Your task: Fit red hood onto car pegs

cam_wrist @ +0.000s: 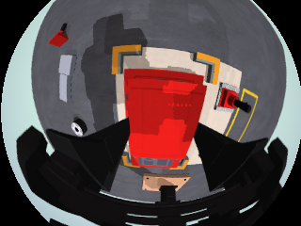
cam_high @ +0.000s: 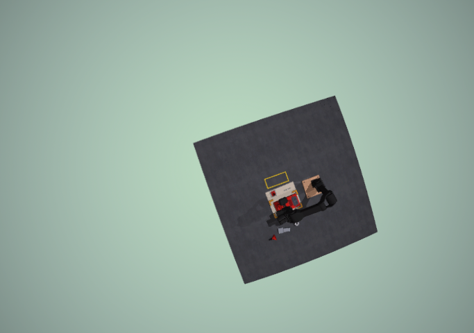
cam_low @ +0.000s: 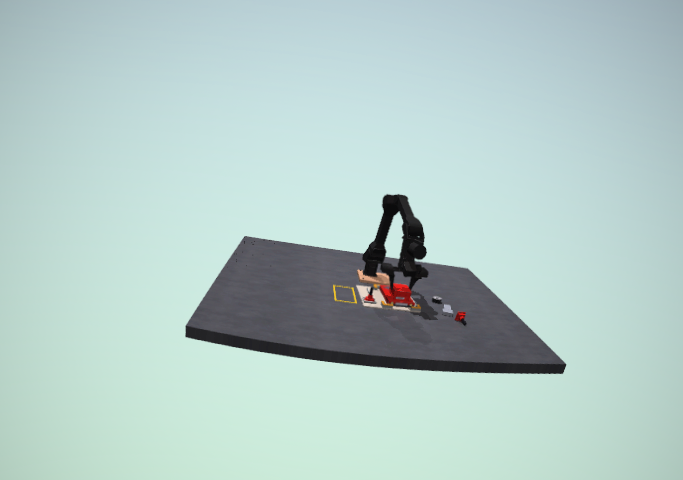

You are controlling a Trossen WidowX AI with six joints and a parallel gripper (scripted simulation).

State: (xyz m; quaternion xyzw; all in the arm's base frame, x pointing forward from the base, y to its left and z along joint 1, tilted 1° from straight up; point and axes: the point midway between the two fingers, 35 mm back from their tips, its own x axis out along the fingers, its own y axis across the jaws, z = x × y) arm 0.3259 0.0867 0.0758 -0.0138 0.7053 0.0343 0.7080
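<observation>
Right now my gripper tip is right at the red hood. Also, from my gripper tip: small wheel 180 mm to the left, 70 mm behind, 40 mm below; jig 40 mm below, 30 mm to the right, 20 mm behind.
</observation>
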